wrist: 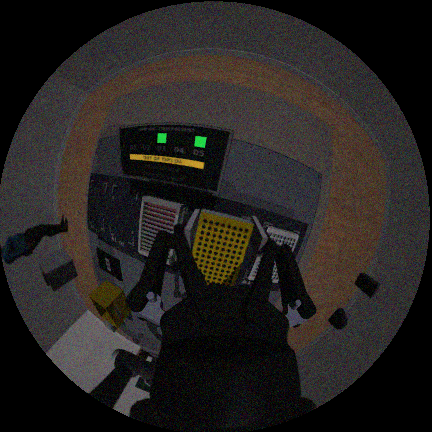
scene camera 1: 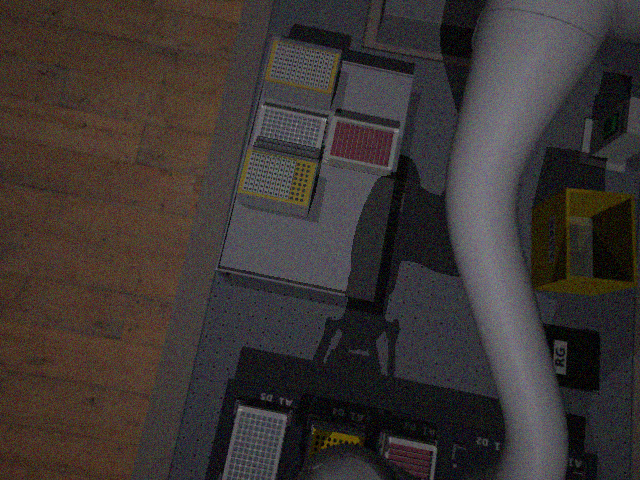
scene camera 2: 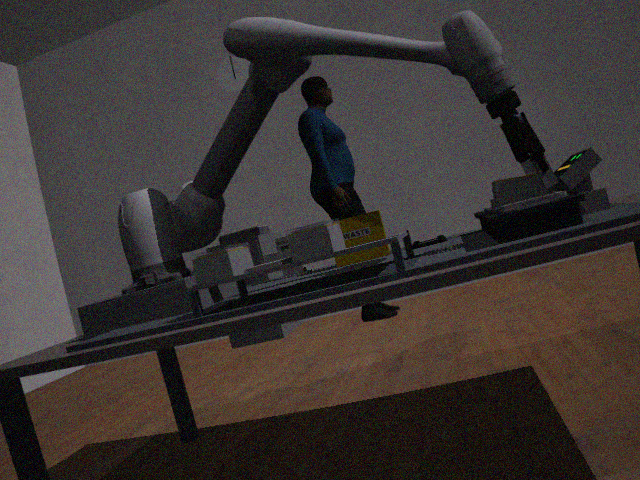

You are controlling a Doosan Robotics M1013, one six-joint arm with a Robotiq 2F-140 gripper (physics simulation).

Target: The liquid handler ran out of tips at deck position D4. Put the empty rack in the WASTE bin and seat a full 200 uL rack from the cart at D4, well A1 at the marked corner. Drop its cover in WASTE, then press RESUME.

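Seen in the pictures: gripper, between the fingertips: (wrist: 224, 220) (scene camera 2: 545, 186); arm's base, origin of its link: (scene camera 2: 162, 283).
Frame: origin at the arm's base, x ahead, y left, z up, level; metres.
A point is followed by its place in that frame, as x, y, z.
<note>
My gripper (scene camera 2: 537, 167) (wrist: 224, 220) {1.027, -0.240, 0.004} is shut on the empty yellow rack (scene camera 1: 333, 440) {0.927, -0.237, 0.043} (wrist: 222, 247) {0.991, -0.241, 0.038}, a finger pad at each side. The rack's holes are bare. It is over D4, and the console's D4 lamp is dark while D3 and D5 are green. How high it hangs is hard to tell. On the cart (scene camera 1: 289, 248) {0.616, -0.331, -0.022} stand a yellow-rimmed rack (scene camera 1: 303, 66) {0.295, -0.333, 0.049} full of tips and another yellow rack (scene camera 1: 279, 175) {0.504, -0.358, 0.048} with some empty columns. Covers are hard to make out. The yellow WASTE bin (scene camera 1: 550, 248) {0.581, 0.136, -0.003} (scene camera 2: 359, 240) {0.568, 0.137, -0.020} (wrist: 107, 297) {0.645, 0.165, 0.000} is open-topped. The RESUME button is not readable.
A red rack (scene camera 1: 413, 459) {0.954, -0.099, -0.011} (wrist: 160, 222) {1.004, -0.119, -0.004} at D3 and a white rack (scene camera 1: 255, 439) {0.941, -0.360, -0.017} (wrist: 284, 237) {1.004, -0.372, -0.014} at D5 flank the held rack. The console (scene camera 2: 581, 167) {1.123, -0.230, 0.026} (wrist: 172, 172) {1.096, -0.149, 0.026} stands close behind. The cart also holds white (scene camera 1: 292, 126) {0.384, -0.345, -0.013} and red (scene camera 1: 363, 144) {0.413, -0.211, 0.000} racks.
</note>
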